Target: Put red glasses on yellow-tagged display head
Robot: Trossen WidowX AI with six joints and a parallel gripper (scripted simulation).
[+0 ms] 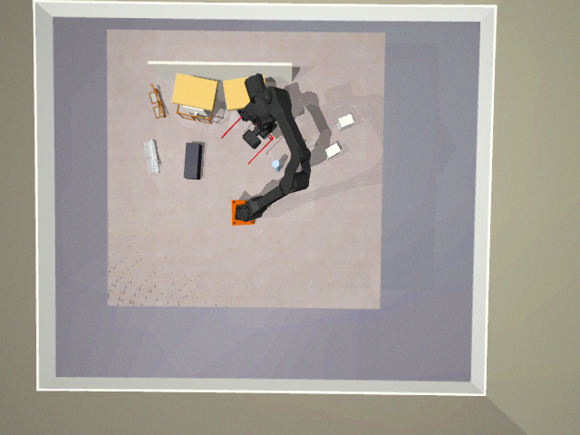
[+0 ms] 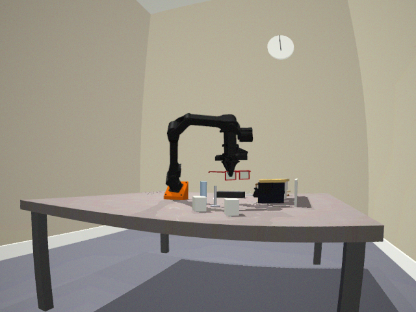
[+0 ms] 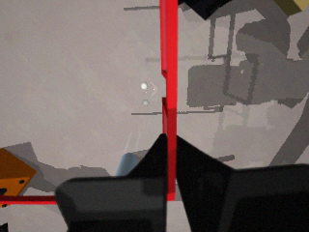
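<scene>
My gripper tip is now 11 cm past the pale blue cylinder, 7 cm above it and 5 cm to the left of it. The rest, counted from my gripper tip: dark display head: 14 cm ahead, 10 cm to the left, 7 cm below; white panel: 28 cm ahead, 22 cm to the left, 7 cm below; thin grey peg: 14 cm to the right, 10 cm below, 2 cm behind.
</scene>
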